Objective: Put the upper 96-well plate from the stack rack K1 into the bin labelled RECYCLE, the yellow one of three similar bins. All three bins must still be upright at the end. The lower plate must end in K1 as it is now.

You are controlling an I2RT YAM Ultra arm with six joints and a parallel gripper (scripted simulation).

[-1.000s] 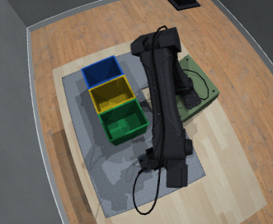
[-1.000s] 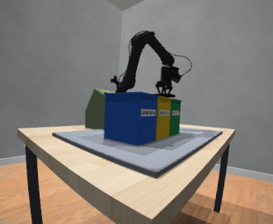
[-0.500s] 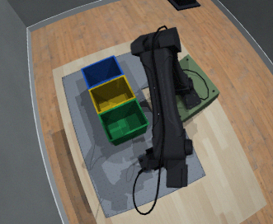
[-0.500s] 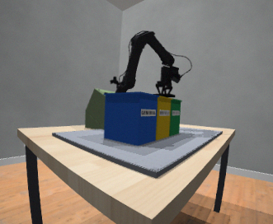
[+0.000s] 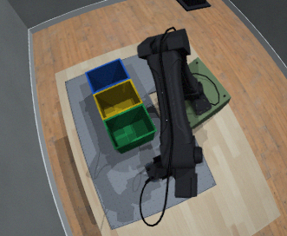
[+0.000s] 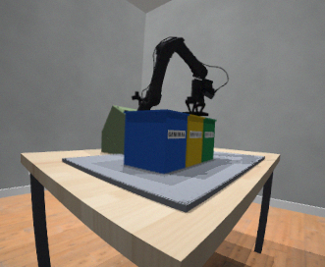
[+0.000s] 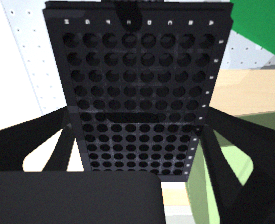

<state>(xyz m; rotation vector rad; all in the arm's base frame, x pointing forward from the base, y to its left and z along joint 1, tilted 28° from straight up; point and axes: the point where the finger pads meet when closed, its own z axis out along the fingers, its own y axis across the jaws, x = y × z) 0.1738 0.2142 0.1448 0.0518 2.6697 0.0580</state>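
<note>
Now: hand 330 mm to the left of the yellow recycle bin, 130 mm above it and 90 mm short of it. From my hand the other things lie so: black 96-well plate: right at my hand; then blue bin: 460 mm to the right, 130 mm below, 100 mm ahead; then green bin: 200 mm to the right, 130 mm below, 90 mm ahead.
</note>
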